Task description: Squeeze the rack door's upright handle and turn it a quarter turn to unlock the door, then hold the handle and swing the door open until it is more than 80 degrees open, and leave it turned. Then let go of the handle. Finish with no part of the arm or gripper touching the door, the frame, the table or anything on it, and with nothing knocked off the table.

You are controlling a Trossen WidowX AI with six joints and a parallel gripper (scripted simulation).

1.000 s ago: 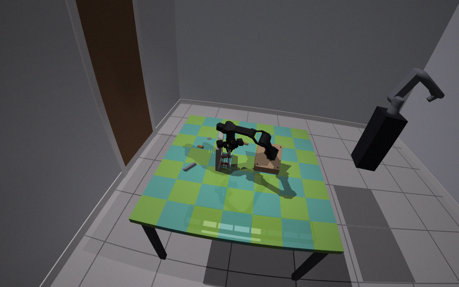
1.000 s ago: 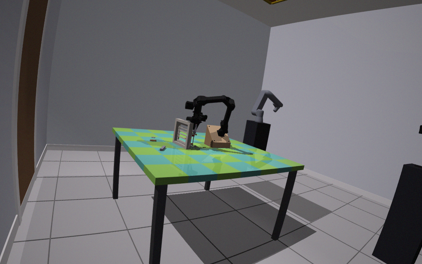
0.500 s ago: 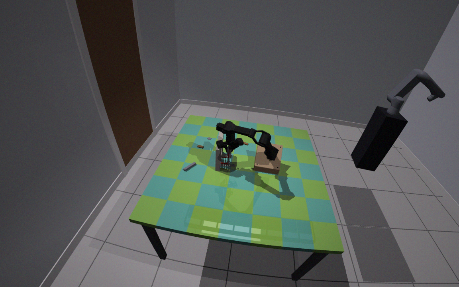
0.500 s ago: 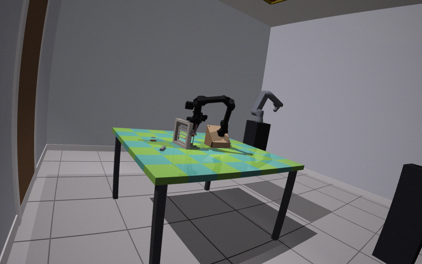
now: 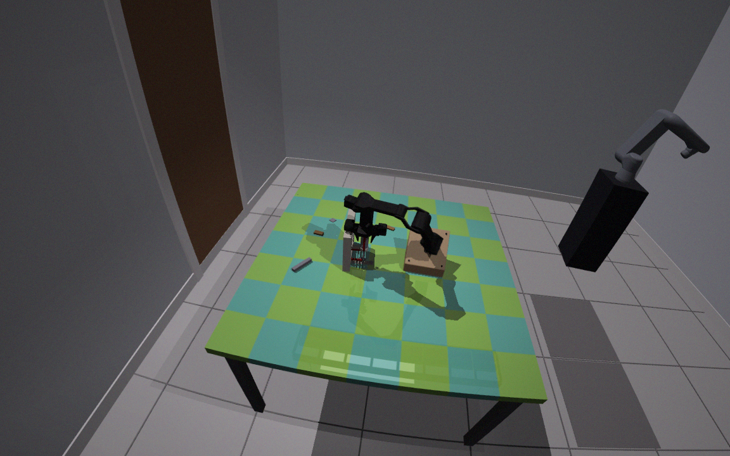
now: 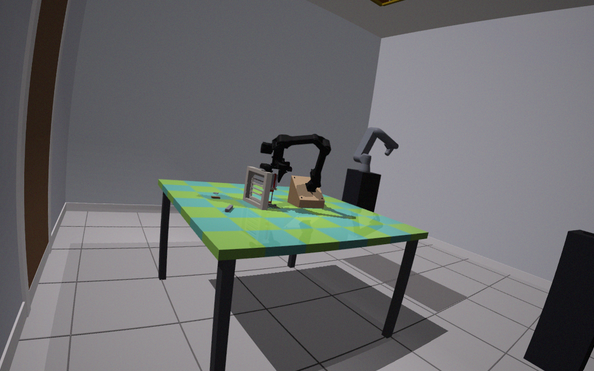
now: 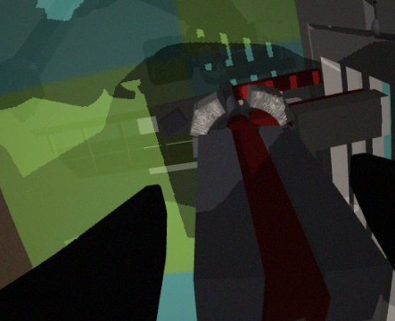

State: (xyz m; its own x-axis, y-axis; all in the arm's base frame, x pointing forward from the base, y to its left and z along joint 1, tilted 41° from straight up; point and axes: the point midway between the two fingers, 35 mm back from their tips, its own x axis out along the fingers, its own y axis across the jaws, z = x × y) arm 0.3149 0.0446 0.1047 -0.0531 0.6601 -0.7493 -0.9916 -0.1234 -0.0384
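Now: gripper tip 10 mm to the left of the upright handle and 30 mm above it. From my gripper tip the other things lie so: brown block 290 mm ahead, 160 mm to the right, 140 mm below; then grey bar 280 mm ahead, 100 mm to the left, 140 mm below.
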